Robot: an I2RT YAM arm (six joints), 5 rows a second.
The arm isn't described. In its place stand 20 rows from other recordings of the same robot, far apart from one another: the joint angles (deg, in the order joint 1, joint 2, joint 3, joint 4, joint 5, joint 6), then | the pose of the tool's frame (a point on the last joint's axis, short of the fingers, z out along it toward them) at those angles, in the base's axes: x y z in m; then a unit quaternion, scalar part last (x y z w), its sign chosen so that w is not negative.
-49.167, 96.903, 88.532, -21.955, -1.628, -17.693 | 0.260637, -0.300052, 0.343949, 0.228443, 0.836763, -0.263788, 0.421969
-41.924, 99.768, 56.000, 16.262, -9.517, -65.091 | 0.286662, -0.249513, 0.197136, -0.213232, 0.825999, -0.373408, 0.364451
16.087, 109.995, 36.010, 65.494, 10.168, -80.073 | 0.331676, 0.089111, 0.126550, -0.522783, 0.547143, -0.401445, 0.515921
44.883, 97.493, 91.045, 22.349, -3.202, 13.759 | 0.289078, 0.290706, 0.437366, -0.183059, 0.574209, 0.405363, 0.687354
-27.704, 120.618, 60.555, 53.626, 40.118, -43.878 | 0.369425, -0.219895, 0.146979, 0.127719, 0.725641, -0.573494, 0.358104
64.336, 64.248, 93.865, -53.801, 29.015, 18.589 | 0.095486, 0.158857, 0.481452, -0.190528, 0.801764, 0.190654, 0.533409
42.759, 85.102, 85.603, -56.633, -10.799, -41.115 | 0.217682, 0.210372, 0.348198, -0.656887, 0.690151, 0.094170, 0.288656
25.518, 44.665, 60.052, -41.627, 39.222, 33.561 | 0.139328, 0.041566, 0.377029, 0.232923, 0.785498, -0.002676, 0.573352
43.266, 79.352, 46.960, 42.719, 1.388, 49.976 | 0.232191, 0.217362, 0.312017, 0.046771, 0.638910, 0.552742, 0.532994
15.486, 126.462, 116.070, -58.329, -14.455, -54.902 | 0.448696, 0.133538, 0.239568, -0.580920, 0.783387, 0.054637, 0.214130
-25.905, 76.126, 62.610, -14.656, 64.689, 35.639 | 0.244627, -0.154588, 0.328755, 0.607002, 0.482153, -0.420525, 0.471419
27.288, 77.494, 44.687, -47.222, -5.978, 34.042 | 0.194002, 0.104253, 0.181171, 0.054079, 0.993401, 0.088945, 0.048156
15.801, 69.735, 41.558, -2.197, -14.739, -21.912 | 0.253870, 0.081256, 0.243536, -0.338457, 0.793693, 0.084852, 0.498295
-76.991, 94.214, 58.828, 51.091, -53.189, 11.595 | 0.110081, -0.349855, 0.309633, 0.121668, 0.635691, -0.157540, 0.745839
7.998, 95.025, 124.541, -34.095, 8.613, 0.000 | 0.333093, 0.041418, 0.540685, -0.000289, 0.734484, -0.007872, 0.678580
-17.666, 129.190, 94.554, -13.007, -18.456, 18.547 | 0.475183, -0.139511, 0.148598, 0.230977, 0.892820, 0.152270, 0.355439
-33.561, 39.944, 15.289, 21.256, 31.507, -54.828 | 0.130925, -0.109184, 0.229141, 0.053756, 0.722762, -0.601795, 0.335513
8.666, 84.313, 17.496, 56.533, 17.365, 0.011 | 0.250413, 0.027419, 0.155329, 0.039212, 0.763975, -0.067623, 0.640493
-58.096, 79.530, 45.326, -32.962, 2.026, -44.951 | 0.131533, -0.213665, 0.184014, 0.115655, 0.973218, -0.165724, 0.109576
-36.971, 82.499, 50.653, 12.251, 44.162, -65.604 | 0.240015, -0.211718, 0.263557, 0.022739, 0.787258, -0.608930, 0.094405
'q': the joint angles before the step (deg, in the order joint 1, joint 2, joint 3, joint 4, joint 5, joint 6). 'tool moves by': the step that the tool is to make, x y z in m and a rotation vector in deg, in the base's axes. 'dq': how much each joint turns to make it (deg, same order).
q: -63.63, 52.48, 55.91, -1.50, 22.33, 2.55
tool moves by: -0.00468, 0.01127, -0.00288, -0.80, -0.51, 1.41
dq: 0.00, -3.08, -2.03, -0.17, -1.40, 0.17
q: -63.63, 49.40, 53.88, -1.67, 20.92, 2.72
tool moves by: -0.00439, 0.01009, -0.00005, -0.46, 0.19, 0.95
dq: -0.01, -2.55, -0.88, -1.22, -0.97, -0.35
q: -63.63, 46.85, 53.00, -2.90, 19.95, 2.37
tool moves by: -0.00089, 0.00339, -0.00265, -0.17, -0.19, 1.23
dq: 0.00, -1.06, -0.97, 0.09, -1.23, 0.18
